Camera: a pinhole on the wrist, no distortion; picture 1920 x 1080 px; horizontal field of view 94.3 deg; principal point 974.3 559.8 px. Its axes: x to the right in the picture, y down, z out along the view. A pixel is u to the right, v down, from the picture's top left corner.
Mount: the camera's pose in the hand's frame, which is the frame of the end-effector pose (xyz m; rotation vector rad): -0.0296 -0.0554 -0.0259 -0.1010 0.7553 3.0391
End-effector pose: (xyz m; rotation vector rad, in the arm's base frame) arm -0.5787 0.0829 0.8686 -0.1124 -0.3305 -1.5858
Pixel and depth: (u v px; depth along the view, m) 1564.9 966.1 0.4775
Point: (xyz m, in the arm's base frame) -0.6500 0.5805 1.2139
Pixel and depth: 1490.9 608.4 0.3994
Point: -0.4981 0.4456 1.1116
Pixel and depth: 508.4 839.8 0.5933
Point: -0.6110 0.0203 1.5178
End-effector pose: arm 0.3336 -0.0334 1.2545 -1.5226 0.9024 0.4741
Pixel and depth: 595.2 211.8 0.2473
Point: 0.2914 0.1049 1.0867
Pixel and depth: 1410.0 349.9 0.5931
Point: -0.0592 0.4736 1.2244
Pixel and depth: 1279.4 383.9 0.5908
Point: 0.0129 0.4634 1.1702
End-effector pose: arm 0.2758 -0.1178 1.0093 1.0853 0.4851 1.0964
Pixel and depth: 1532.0 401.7 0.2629
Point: 0.2715 -0.3773 1.1429
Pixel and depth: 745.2 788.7 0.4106
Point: 0.5800 -0.2522 1.2274
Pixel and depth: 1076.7 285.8 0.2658
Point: 0.3090 -0.2540 1.1939
